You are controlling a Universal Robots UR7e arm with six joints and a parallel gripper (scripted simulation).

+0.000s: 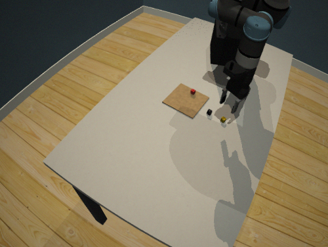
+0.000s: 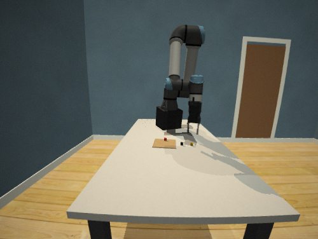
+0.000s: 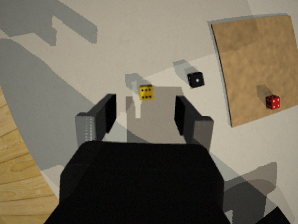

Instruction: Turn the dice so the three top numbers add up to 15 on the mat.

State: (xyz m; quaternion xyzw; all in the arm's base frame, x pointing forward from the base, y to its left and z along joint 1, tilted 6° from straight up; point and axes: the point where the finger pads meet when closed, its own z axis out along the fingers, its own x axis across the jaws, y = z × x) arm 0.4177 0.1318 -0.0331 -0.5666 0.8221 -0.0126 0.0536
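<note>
The yellow die is 90 mm below my hand. From my hand the other things lie so: black die 60 mm to the right, 90 mm below; then red die 70 mm behind, 170 mm to the right, 80 mm below; then brown mat 20 mm behind, 170 mm to the right, 90 mm below.
</note>
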